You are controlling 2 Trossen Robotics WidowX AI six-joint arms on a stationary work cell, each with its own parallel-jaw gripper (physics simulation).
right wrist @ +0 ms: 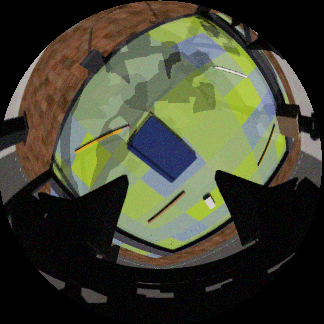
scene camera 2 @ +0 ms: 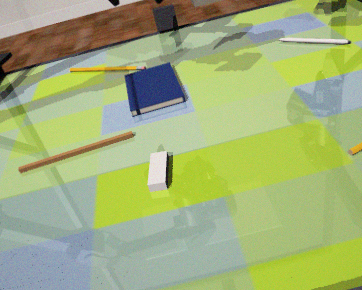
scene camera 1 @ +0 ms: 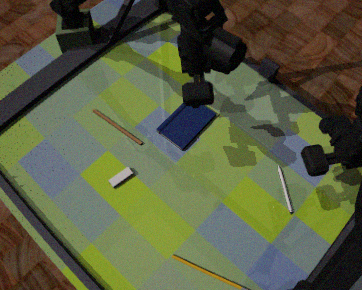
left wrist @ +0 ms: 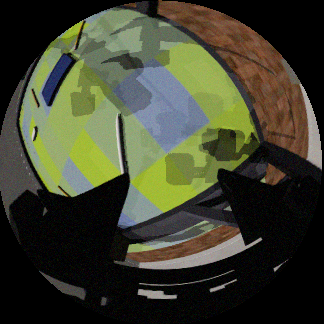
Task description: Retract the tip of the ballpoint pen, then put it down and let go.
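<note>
The ballpoint pen is slim and white and lies flat on the patchwork table top, at the right in both scene views. One end tapers and the other is dark; whether its tip is out is too small to tell. My left gripper is open and empty, above the table; in the left wrist view the pen lies beyond the left fingertip. My right gripper is open and empty, above the table by the blue notebook, away from the pen.
The blue notebook, a white eraser, a brown stick and two yellow pencils lie apart on the table. Dark frame bars run along its edges.
</note>
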